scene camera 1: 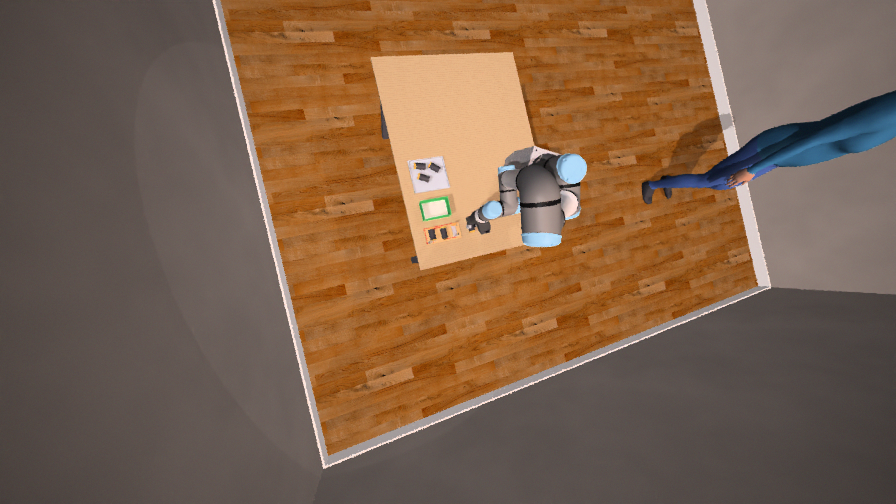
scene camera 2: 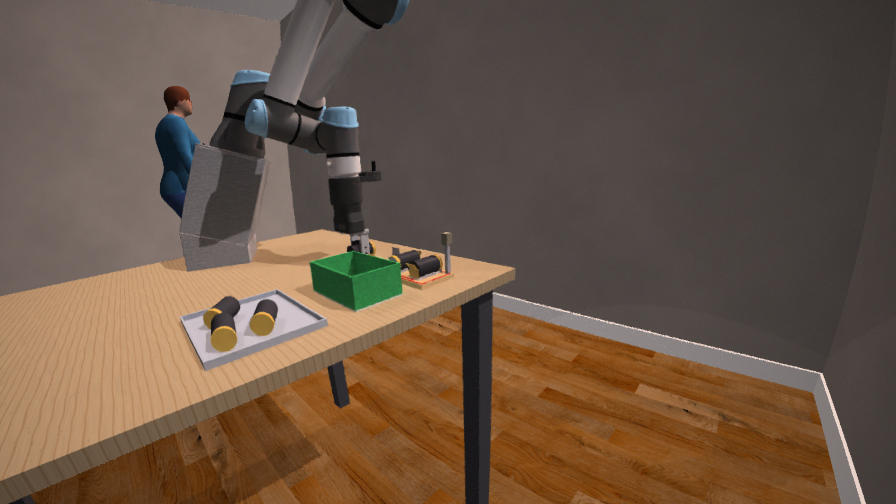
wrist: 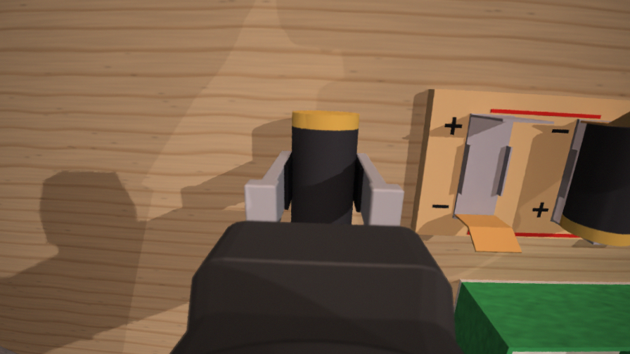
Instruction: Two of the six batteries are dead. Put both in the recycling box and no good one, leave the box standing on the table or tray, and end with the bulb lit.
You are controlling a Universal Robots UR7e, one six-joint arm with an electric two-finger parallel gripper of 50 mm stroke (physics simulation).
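Note:
My gripper (scene camera 1: 471,224) (scene camera 2: 359,243) (wrist: 323,170) is shut on a black battery with a gold end (wrist: 325,145), low over the table beside the battery holder (scene camera 1: 437,234) (wrist: 441,165). The holder's nearest bay (wrist: 482,172) is empty, with plus at the top and minus at the bottom in the wrist view. A middle battery (wrist: 597,175) (scene camera 1: 443,233) and an outer battery (scene camera 2: 426,267) (scene camera 1: 431,235) sit in the other bays. The bulb (scene camera 2: 446,238) is unlit. The green recycling box (scene camera 2: 379,287) (wrist: 545,310) stands upright; no battery shows inside it in the overhead view.
A light grey tray (scene camera 1: 435,186) (scene camera 2: 294,314) holds three batteries (scene camera 2: 223,330) (scene camera 2: 263,318) (scene camera 2: 226,307) lying on their sides. The green box stands between the tray and holder. The bulb post (scene camera 2: 448,258) rises at the holder's far end. A person (scene camera 2: 177,147) stands beyond the robot base.

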